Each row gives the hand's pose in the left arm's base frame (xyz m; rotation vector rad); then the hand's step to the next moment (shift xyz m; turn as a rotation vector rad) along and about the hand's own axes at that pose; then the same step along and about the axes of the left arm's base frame.
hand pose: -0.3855 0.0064 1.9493 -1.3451 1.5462 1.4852
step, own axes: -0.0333 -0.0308 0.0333 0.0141 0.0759 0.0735
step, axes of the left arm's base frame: 0.0315 0.0447 0.0134 -0.0906 0.0561 -0.0007
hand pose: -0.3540 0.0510 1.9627 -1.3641 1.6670 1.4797
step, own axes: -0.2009 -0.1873 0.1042 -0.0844 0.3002 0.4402
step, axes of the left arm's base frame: 0.2173 0.1846 0.0707 -0.3429 0.4088 0.0796
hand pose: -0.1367 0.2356 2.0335 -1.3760 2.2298 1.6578
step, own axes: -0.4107 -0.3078 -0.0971 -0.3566 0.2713 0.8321
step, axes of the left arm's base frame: 0.4950 0.1659 0.0174 -0.3333 0.8839 0.0274
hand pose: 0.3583 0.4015 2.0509 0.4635 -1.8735 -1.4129
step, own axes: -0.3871 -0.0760 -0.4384 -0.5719 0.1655 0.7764
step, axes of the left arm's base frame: 0.5684 -0.0610 -0.1449 -0.1638 0.9549 -0.1364
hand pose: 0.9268 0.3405 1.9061 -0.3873 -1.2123 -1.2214
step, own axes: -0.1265 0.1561 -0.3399 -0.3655 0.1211 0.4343
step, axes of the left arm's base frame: 0.3188 -0.1449 -0.1823 -0.0610 0.5675 -0.1053
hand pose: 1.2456 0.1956 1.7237 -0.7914 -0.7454 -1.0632
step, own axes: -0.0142 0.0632 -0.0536 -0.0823 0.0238 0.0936
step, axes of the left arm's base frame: 0.0628 -0.0212 -0.0517 -0.0164 0.1233 -0.0252
